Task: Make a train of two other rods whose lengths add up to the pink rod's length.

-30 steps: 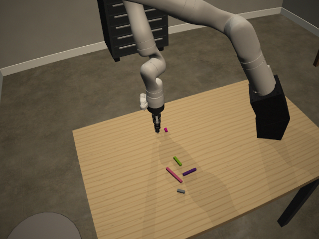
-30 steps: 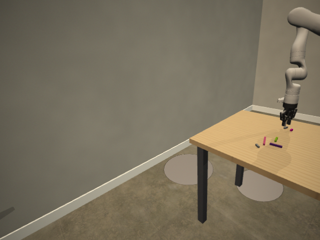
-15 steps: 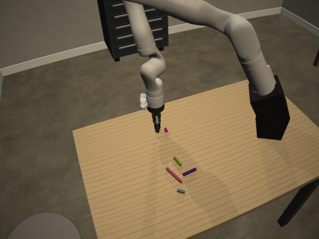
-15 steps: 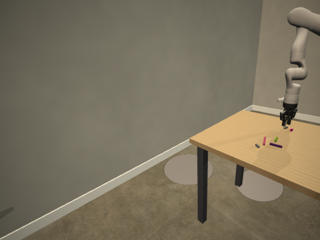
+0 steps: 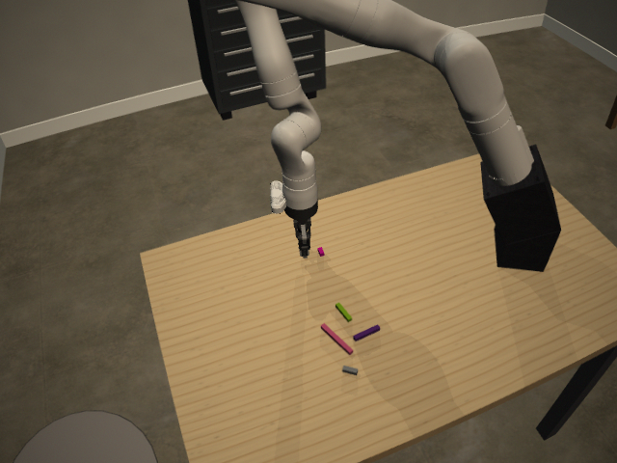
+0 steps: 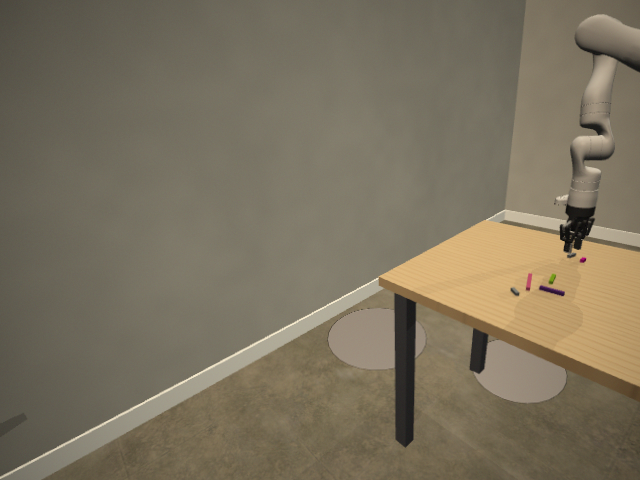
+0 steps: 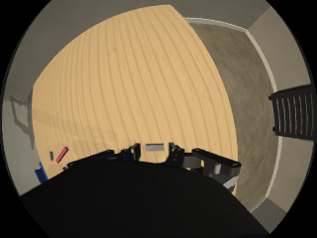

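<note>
Now: hand 30 mm past the magenta rod, 30 mm to the right of it and 30 mm above it. Round my hand: lime rod: 40 mm ahead, 200 mm to the left, 30 mm below; purple rod: 40 mm ahead, 270 mm to the left, 30 mm below; pink rod: 90 mm ahead, 240 mm to the left, 30 mm below.
</note>
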